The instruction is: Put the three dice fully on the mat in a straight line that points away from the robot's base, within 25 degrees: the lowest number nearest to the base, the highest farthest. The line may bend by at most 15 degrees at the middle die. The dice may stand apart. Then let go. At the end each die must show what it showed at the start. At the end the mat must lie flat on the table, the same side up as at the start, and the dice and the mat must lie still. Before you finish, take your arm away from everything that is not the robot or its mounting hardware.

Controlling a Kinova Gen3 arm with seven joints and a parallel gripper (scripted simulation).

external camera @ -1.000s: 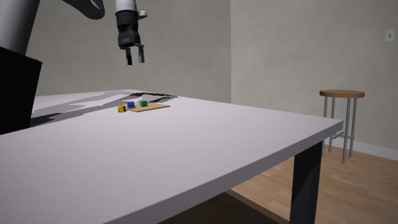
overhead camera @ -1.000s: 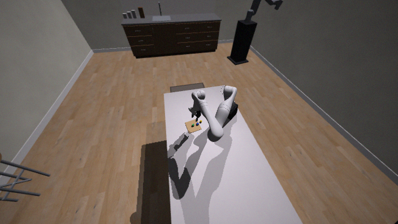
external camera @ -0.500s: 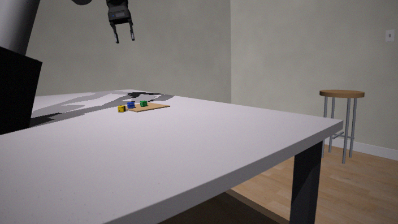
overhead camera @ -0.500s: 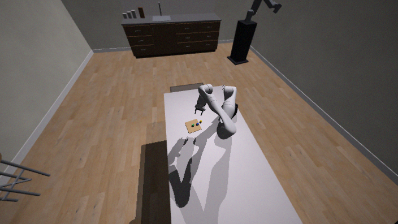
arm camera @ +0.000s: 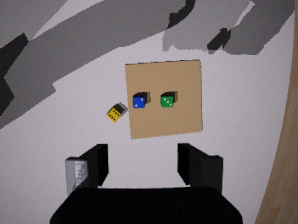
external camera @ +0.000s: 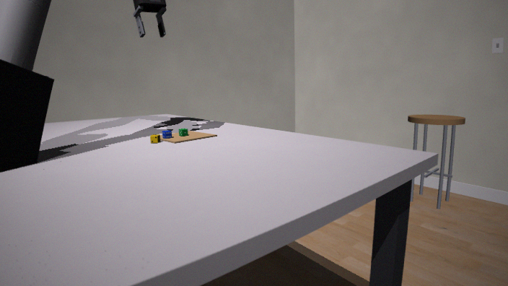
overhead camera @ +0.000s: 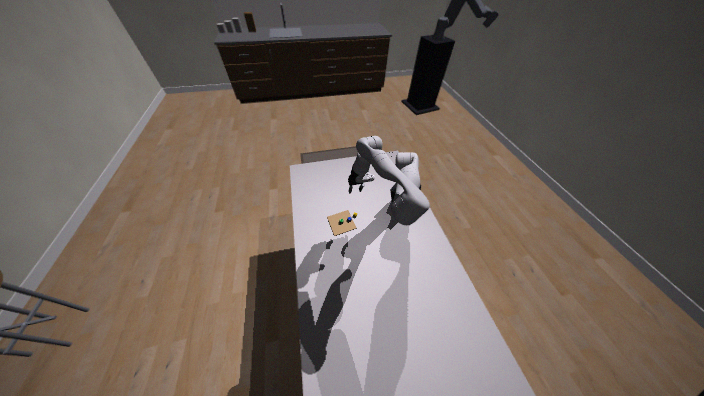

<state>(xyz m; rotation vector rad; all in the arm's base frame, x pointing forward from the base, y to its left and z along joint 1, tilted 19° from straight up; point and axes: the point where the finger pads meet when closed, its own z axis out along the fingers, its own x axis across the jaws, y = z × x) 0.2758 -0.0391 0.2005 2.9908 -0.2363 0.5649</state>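
Now: the yellow die 29 cm below my hand, 3 cm to the right of it and 2 cm behind it. Also, from my hand: tan mat: 30 cm below, 7 cm ahead, 2 cm to the right; green die: 29 cm below, 7 cm ahead, 2 cm to the right; blue die: 29 cm below, 2 cm ahead, 1 cm to the right.
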